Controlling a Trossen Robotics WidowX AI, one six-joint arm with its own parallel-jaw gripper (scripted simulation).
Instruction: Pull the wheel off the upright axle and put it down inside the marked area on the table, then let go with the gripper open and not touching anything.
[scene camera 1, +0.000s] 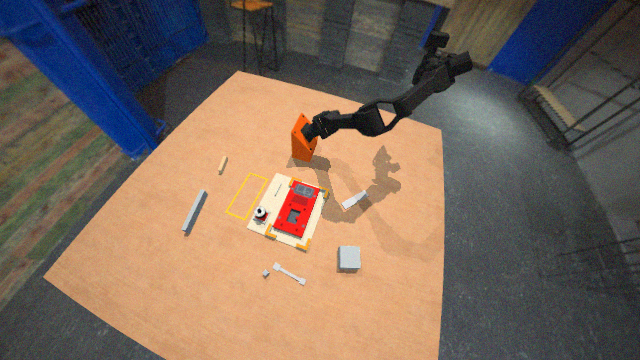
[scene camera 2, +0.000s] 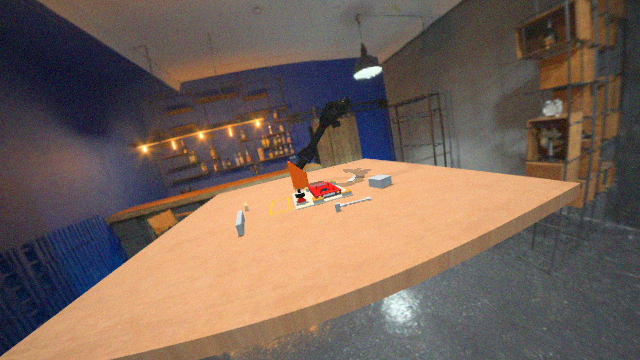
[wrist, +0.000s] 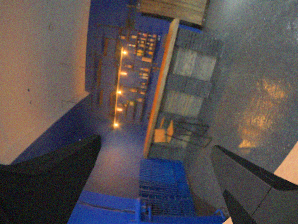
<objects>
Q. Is my gripper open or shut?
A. Open.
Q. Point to my gripper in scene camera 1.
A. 425, 52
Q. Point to my gripper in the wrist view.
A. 157, 146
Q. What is my gripper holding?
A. Nothing.
</objects>
